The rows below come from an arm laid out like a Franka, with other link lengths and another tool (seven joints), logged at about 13 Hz.
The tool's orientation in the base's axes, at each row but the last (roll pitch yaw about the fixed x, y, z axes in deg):
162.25 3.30 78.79
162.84 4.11 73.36
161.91 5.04 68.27
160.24 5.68 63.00
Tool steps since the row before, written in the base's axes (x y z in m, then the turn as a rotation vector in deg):
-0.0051 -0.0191 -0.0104 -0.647 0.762 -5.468
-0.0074 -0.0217 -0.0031 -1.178 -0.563 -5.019
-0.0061 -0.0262 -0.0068 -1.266 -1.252 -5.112
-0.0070 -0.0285 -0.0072 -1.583 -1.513 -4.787
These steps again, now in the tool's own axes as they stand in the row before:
-0.0191 -0.0047 0.0106 0.935 -2.399 4.926
-0.0226 -0.0022 0.0043 -0.515 -2.420 4.558
-0.0259 0.0010 0.0099 -1.176 -2.303 4.756
-0.0277 0.0029 0.0117 -1.583 -2.361 4.431

